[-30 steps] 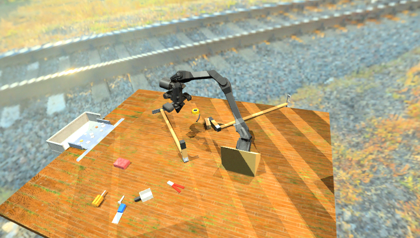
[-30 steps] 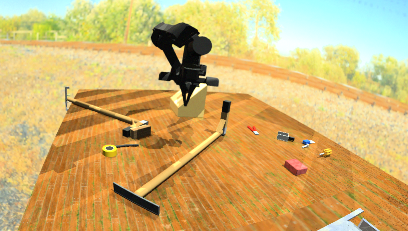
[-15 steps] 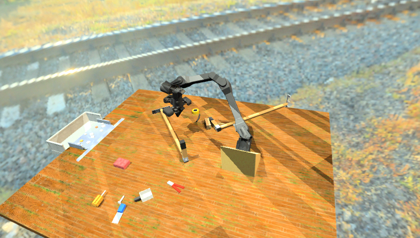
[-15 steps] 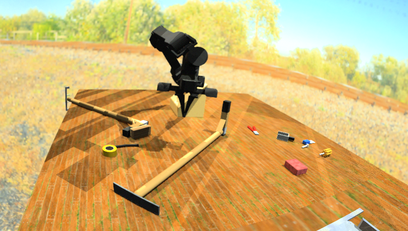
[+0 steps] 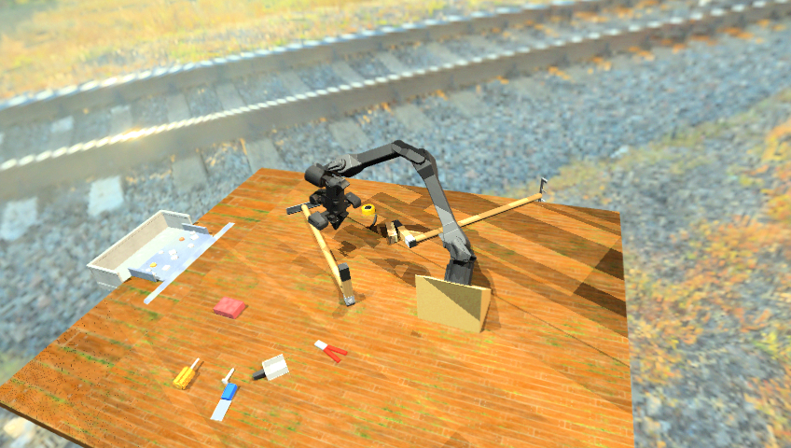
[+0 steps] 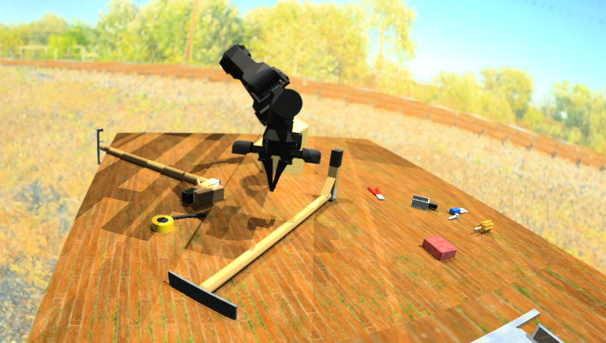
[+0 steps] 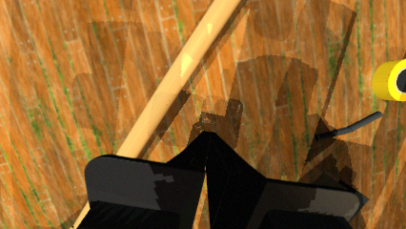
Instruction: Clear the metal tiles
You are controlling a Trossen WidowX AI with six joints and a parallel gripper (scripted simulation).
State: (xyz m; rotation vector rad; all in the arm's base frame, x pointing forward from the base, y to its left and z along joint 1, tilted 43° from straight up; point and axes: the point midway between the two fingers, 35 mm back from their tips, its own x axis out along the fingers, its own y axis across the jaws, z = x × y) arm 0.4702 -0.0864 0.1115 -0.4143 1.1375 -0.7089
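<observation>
Right now the long scraper is 50 mm ahead of my gripper tip, 20 mm to the left of it and 30 mm below it. Round my gripper tip: red block: 170 mm ahead, 370 mm to the left, 80 mm below; then wooden block: 140 mm behind, 130 mm to the right, 70 mm below; then yellow tape roll: 10 mm ahead, 240 mm to the right, 80 mm below.
</observation>
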